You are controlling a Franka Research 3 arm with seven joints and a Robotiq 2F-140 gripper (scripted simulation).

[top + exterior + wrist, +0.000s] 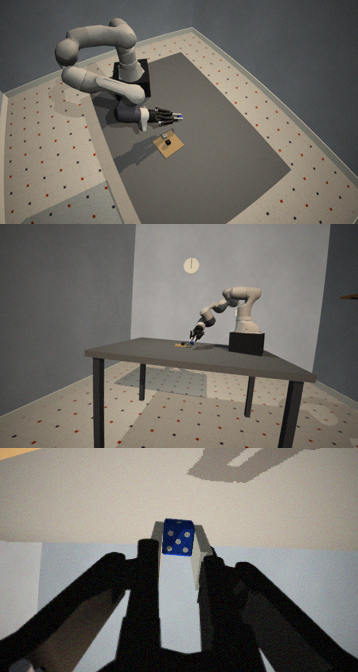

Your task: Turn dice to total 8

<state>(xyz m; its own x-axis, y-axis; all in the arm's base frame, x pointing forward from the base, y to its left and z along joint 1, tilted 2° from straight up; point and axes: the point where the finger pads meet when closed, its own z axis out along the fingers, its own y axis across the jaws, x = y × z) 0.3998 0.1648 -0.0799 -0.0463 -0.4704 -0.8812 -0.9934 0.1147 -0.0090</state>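
The white die is 11 cm to the right of my hand, 7 cm ahead of it and 5 cm below it. From my hand the other things lie so: blue die 2 cm to the left, 1 cm below; black die 11 cm to the right, 11 cm ahead, 5 cm below; tan mat 11 cm to the right, 11 cm ahead, 7 cm below.
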